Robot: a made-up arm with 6 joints. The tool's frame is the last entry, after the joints.
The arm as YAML. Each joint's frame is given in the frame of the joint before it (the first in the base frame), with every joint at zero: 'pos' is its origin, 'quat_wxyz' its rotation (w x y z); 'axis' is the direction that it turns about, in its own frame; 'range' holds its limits. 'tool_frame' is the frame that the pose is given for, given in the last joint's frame.
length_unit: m
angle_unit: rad
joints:
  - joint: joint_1
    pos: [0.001, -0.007, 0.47]
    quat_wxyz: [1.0, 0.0, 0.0, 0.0]
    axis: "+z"
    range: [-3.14, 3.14]
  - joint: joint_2
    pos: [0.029, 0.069, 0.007]
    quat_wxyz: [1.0, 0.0, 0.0, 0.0]
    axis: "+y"
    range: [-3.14, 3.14]
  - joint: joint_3
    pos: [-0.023, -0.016, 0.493]
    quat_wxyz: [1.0, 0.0, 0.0, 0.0]
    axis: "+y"
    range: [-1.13, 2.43]
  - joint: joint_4
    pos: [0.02, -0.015, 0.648]
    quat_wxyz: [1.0, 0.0, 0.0, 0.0]
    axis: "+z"
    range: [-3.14, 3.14]
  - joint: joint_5
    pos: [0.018, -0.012, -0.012]
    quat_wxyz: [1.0, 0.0, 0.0, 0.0]
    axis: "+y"
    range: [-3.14, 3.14]
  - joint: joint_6
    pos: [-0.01, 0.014, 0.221]
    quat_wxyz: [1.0, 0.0, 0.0, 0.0]
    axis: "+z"
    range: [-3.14, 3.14]
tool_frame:
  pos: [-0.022, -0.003, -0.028]
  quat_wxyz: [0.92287, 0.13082, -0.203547, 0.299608]
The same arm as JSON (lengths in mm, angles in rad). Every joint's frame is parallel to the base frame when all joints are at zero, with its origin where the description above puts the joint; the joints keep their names.
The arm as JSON. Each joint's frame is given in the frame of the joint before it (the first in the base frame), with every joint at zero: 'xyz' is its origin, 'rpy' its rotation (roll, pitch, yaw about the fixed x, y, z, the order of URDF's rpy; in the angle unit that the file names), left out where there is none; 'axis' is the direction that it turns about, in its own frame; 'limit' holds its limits. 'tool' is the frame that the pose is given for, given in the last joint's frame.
{
  "units": {
    "length": "mm",
    "angle": "rad"
  },
  "joints": [
    {
      "name": "joint_1",
      "type": "revolute",
      "origin": {
        "xyz": [
          1.0,
          -7.0,
          470.0
        ]
      },
      "axis": [
        0.0,
        0.0,
        1.0
      ],
      "limit": {
        "lower": -3.14,
        "upper": 3.14
      }
    },
    {
      "name": "joint_2",
      "type": "revolute",
      "origin": {
        "xyz": [
          29.0,
          69.0,
          7.0
        ]
      },
      "axis": [
        0.0,
        1.0,
        0.0
      ],
      "limit": {
        "lower": -3.14,
        "upper": 3.14
      }
    },
    {
      "name": "joint_3",
      "type": "revolute",
      "origin": {
        "xyz": [
          -23.0,
          -16.0,
          493.0
        ]
      },
      "axis": [
        0.0,
        1.0,
        0.0
      ],
      "limit": {
        "lower": -1.13,
        "upper": 2.43
      }
    },
    {
      "name": "joint_4",
      "type": "revolute",
      "origin": {
        "xyz": [
          20.0,
          -15.0,
          648.0
        ]
      },
      "axis": [
        0.0,
        0.0,
        1.0
      ],
      "limit": {
        "lower": -3.14,
        "upper": 3.14
      }
    },
    {
      "name": "joint_5",
      "type": "revolute",
      "origin": {
        "xyz": [
          18.0,
          -12.0,
          -12.0
        ]
      },
      "axis": [
        0.0,
        1.0,
        0.0
      ],
      "limit": {
        "lower": -3.14,
        "upper": 3.14
      }
    },
    {
      "name": "joint_6",
      "type": "revolute",
      "origin": {
        "xyz": [
          -10.0,
          14.0,
          221.0
        ]
      },
      "axis": [
        0.0,
        0.0,
        1.0
      ],
      "limit": {
        "lower": -3.14,
        "upper": 3.14
      }
    }
  ],
  "tool": {
    "origin": {
      "xyz": [
        -22.0,
        -3.0,
        -28.0
      ],
      "rpy": [
        0.1345,
        -0.4713,
        0.5955
      ]
    }
  }
}

